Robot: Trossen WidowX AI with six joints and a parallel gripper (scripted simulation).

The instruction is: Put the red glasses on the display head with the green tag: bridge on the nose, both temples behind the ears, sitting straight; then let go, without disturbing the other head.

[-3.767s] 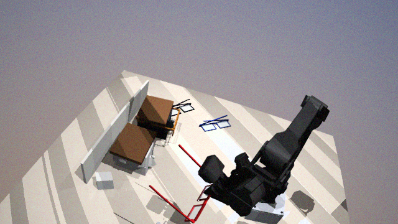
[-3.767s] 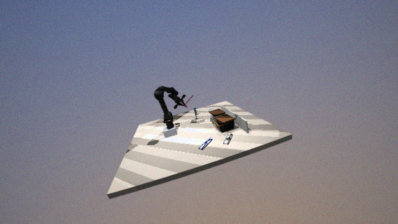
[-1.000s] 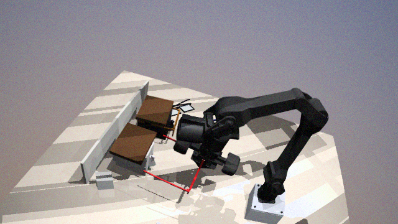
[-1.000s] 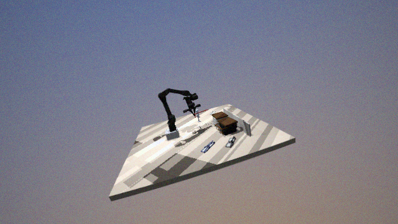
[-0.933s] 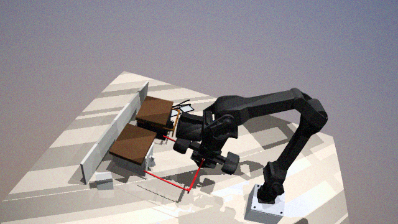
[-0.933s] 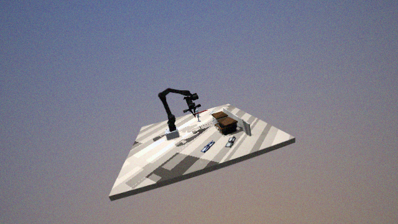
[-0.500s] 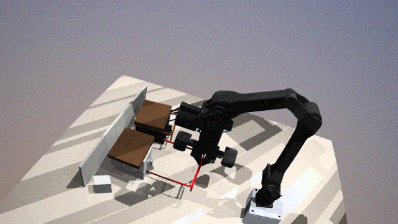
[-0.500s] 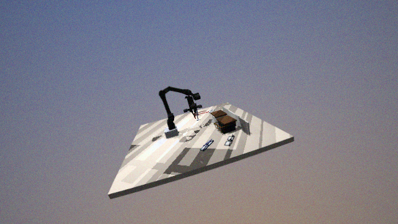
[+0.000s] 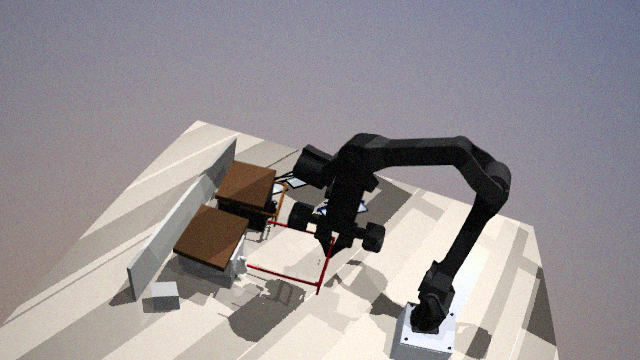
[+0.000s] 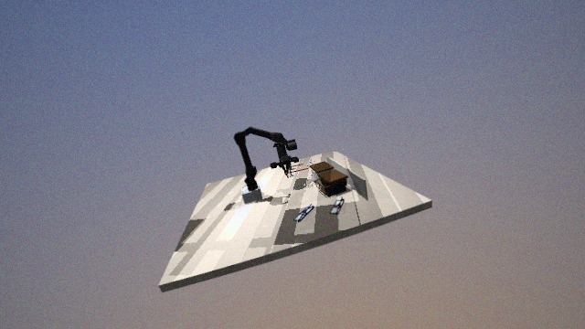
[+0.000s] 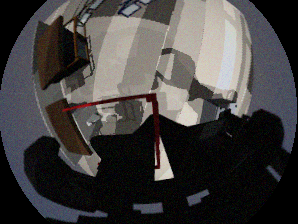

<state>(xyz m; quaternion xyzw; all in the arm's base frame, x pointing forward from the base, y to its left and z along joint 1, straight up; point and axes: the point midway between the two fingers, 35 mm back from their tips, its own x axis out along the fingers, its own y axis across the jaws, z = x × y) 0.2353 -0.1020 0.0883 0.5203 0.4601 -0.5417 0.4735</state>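
Now: the red glasses 50 mm ahead of my gripper tip, 30 mm to the left of it and 10 mm above it. Also, from my gripper tip: grey block 320 mm ahead, 150 mm to the left, 100 mm below; grey upright panel 350 mm ahead, 130 mm to the right, 70 mm below.
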